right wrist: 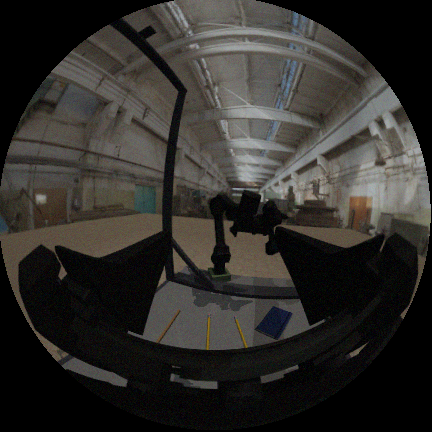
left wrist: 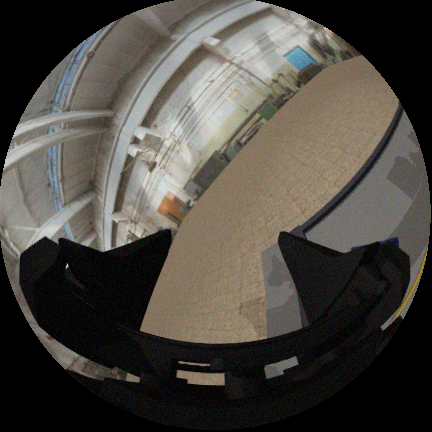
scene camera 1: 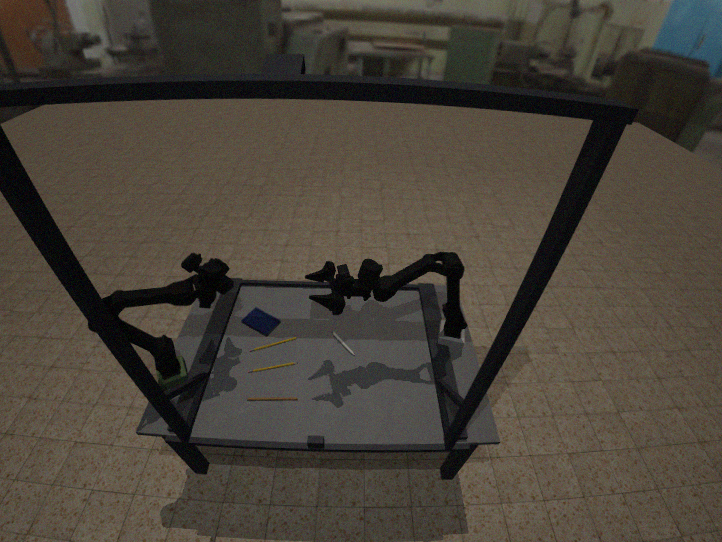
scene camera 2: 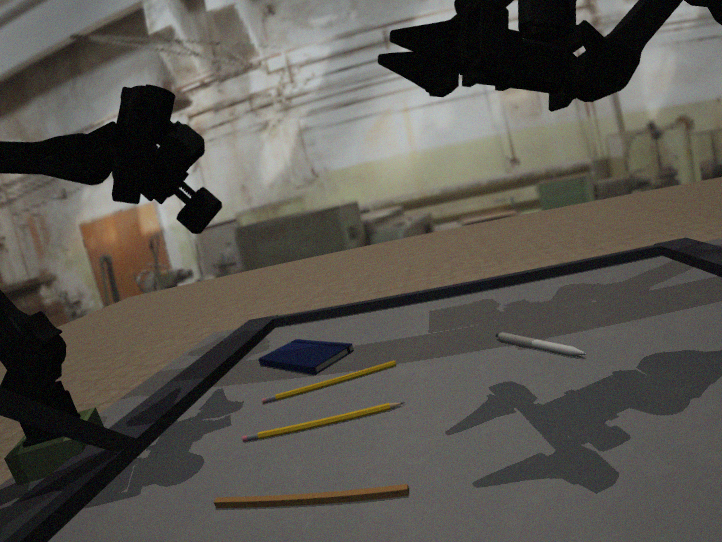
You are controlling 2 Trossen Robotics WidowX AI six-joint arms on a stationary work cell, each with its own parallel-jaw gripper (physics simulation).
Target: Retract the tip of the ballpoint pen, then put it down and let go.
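Where they show: left gripper, fingertip midpoint: (right wrist: 289, 228) (left wrist: 226, 236) (scene camera 2: 182, 188); right gripper, fingertip midpoint: (right wrist: 223, 234) (scene camera 1: 307, 286) (scene camera 2: 383, 48); left arm's base, origin of the base link: (right wrist: 218, 270) (scene camera 1: 170, 369); right arm's base, origin of the base link: (scene camera 1: 452, 331).
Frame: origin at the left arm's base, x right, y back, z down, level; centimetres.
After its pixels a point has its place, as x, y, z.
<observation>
The white ballpoint pen (scene camera 1: 343, 343) @(17.4, -63.0, 2.9) (scene camera 2: 540, 344) @(18.0, -62.8, 3.2) lies flat on the grey table (scene camera 1: 373, 422) @(50.7, -56.1, 4.0), right of the pencils in both scene views. One end is pointed; whether its writing tip is out or retracted is too small to tell. The pen does not show in either wrist view. My right gripper (scene camera 1: 309, 286) @(17.3, -49.9, -34.3) (scene camera 2: 386, 47) @(17.3, -49.9, -34.3) is open and empty, high above the table and clear of the pen, with its fingers pointing toward the left of the scene views. My left gripper (left wrist: 226, 236) @(-17.8, -25.9, -28.2) is open and empty, raised over the table's left side, far from the pen.
Two yellow pencils (scene camera 1: 273, 344) @(4.2, -38.4, 3.4) (scene camera 1: 272, 367) @(14.1, -34.2, 3.4) (scene camera 2: 329, 382) @(4.3, -38.3, 3.5) (scene camera 2: 326, 421) @(14.4, -34.9, 3.5) and a brown stick (scene camera 1: 272, 399) @(26.5, -29.5, 3.4) (scene camera 2: 312, 496) @(26.6, -30.1, 3.3) (right wrist: 169, 326) @(26.2, -30.3, 3.5) lie left of the pen. A blue notebook (scene camera 1: 260, 321) @(-9.1, -37.7, 2.8) (scene camera 2: 303, 354) @(-8.4, -37.7, 2.8) (right wrist: 274, 322) @(-8.6, -38.9, 2.8) lies behind them. Dark frame posts (scene camera 1: 539, 256) @(68.3, -72.7, -74.2) stand at the table's sides.
</observation>
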